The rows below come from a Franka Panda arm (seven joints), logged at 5 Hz.
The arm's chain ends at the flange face. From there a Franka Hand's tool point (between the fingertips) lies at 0.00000 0.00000 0.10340 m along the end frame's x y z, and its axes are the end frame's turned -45 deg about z.
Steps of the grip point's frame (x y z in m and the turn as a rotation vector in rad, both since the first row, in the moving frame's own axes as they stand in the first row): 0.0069 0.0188 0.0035 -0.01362 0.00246 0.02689; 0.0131 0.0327 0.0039 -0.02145 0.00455 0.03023; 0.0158 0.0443 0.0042 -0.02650 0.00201 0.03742
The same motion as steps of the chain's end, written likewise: 0.0170 0.0076 0.0035 -0.00789 0.01137 0.02689; 0.0305 0.0126 0.0039 -0.01195 0.01838 0.03023; 0.0404 0.0183 0.0042 -0.01732 0.02016 0.03742
